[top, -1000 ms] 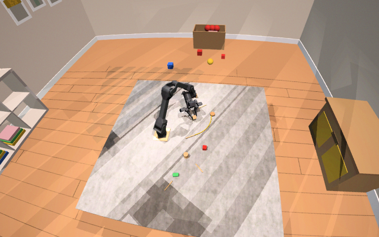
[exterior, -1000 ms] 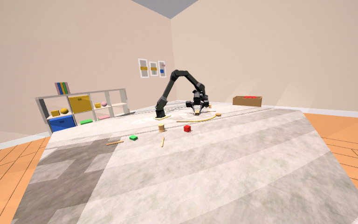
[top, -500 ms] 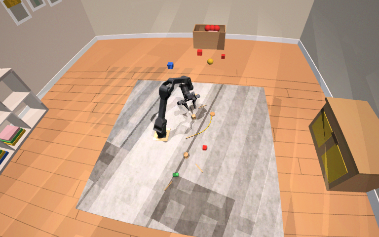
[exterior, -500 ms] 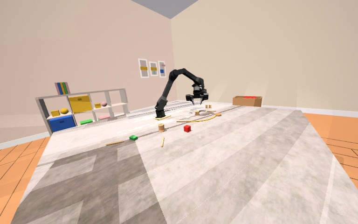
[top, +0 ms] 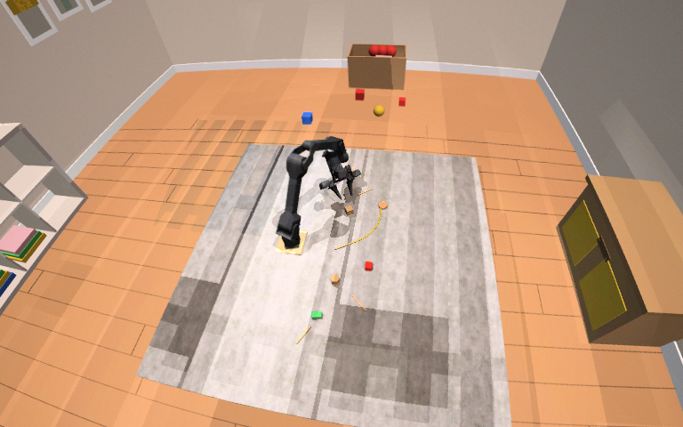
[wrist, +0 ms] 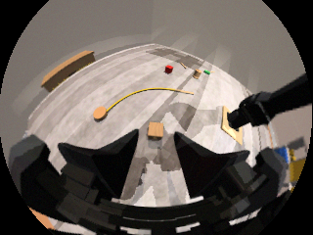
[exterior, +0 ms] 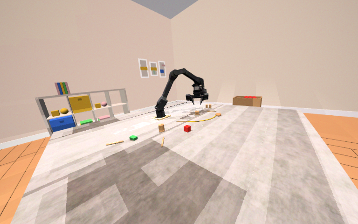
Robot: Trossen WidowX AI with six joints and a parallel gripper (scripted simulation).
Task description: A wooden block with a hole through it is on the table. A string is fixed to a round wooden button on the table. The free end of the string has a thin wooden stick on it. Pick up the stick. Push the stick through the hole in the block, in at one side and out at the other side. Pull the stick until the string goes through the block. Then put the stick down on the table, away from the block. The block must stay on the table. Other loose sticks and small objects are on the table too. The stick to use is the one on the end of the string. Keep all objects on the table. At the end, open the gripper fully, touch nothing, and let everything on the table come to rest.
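The small wooden block is 6 cm below my gripper tip, 2 cm to the right of it and 1 cm ahead of it. From my gripper tip the other things lie so: round wooden button: 16 cm ahead, 7 cm below; then red cube: 32 cm to the right, 7 cm ahead, 6 cm below; then loose stick: 10 cm to the left, 10 cm ahead, 7 cm below.
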